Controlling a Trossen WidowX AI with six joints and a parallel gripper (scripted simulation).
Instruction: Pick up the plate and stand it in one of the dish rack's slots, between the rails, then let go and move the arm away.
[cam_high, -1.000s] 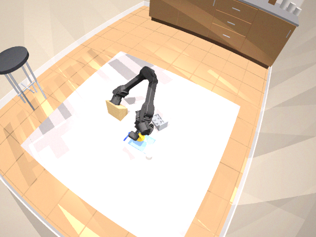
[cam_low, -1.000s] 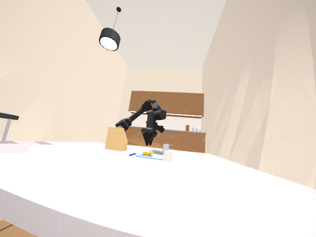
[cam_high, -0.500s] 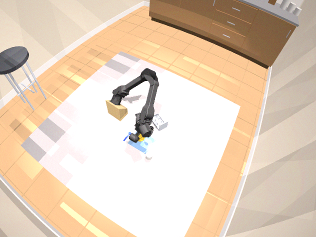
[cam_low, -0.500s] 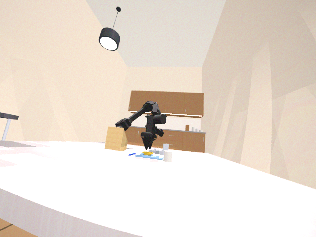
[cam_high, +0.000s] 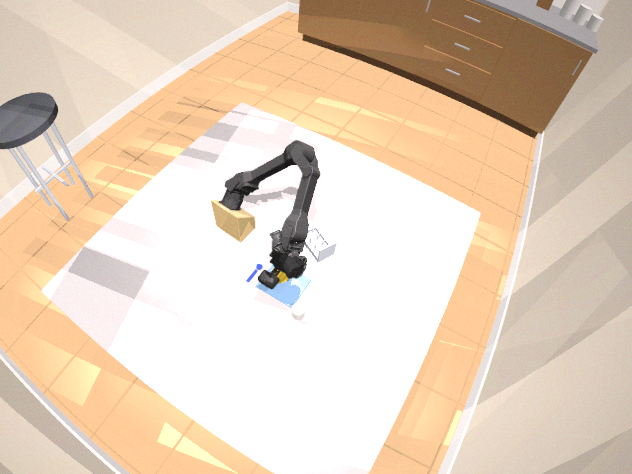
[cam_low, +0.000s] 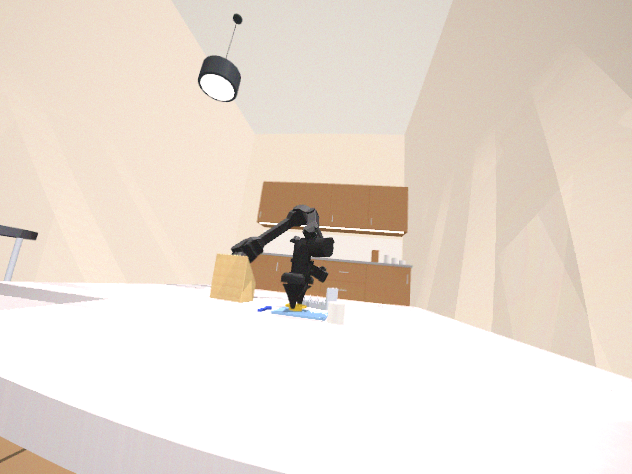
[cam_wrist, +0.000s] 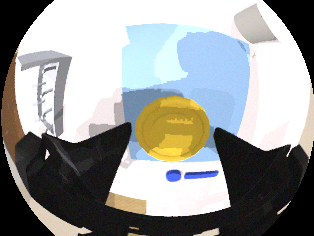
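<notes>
My gripper tip is now right at the yellow plate. From my gripper tip the other things lie so: blue spoon 80 mm behind, 40 mm to the right, 10 mm below; white cup 130 mm ahead, 80 mm to the right, 10 mm above; light blue mat 20 mm ahead, 10 mm to the right, 10 mm below.
</notes>
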